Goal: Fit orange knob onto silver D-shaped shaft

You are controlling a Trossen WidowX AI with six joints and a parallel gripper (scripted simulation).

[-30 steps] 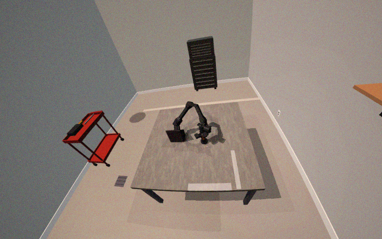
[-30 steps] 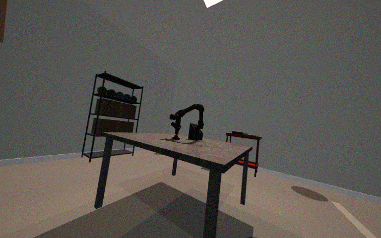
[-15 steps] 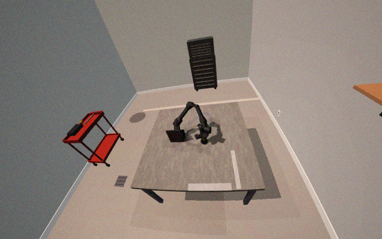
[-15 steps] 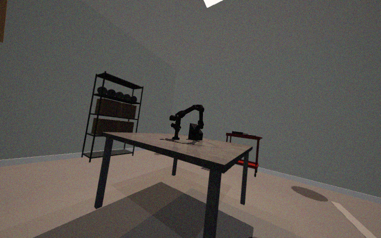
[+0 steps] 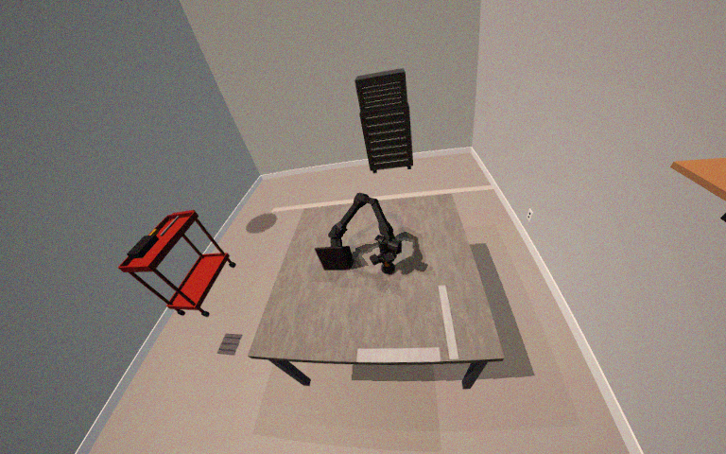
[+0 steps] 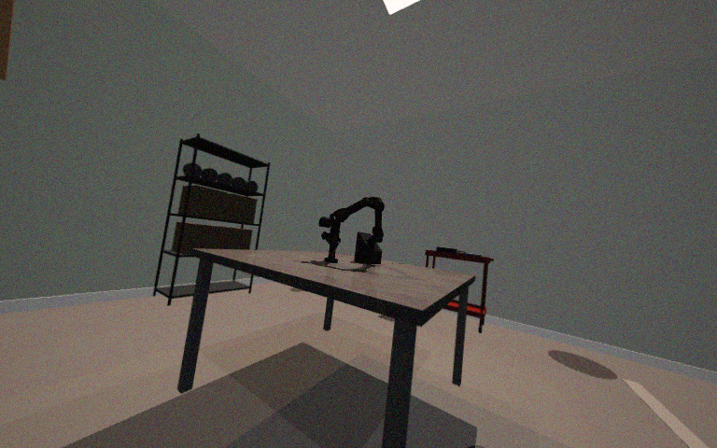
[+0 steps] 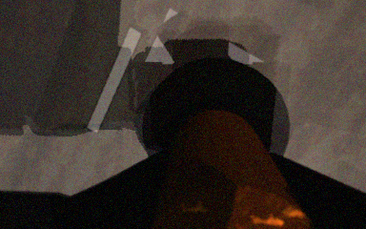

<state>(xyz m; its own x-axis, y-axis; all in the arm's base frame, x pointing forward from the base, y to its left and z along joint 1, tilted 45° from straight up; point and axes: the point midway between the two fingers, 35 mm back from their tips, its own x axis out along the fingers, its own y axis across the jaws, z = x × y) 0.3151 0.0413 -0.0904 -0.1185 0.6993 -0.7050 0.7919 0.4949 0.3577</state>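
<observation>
The orange knob is 3 cm above my gripper tip. Also, from my gripper tip: dark round pedestal (2 cm below).
</observation>
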